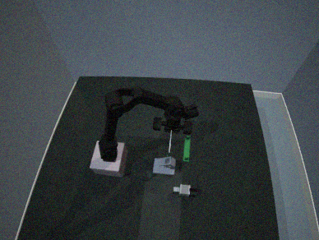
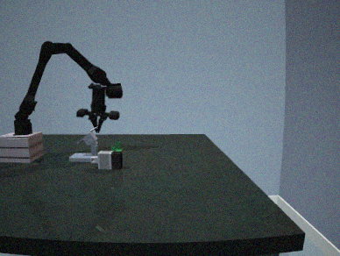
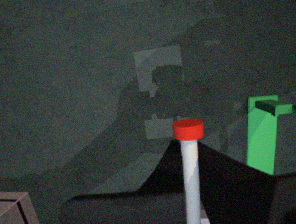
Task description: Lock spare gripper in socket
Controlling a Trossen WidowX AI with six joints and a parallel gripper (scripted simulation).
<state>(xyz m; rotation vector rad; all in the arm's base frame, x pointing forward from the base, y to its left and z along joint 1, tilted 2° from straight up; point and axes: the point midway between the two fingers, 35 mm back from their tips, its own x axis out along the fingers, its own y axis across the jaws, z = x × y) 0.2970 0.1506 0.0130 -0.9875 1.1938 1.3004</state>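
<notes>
My gripper tip is now 9 cm short of the green rest, 6 cm to the left of it and 6 cm above it. Also, from my gripper tip: grey mount socket (17 cm to the right, 3 cm below, 1 cm behind); spare gripper (29 cm to the right, 8 cm ahead, 5 cm below).
</notes>
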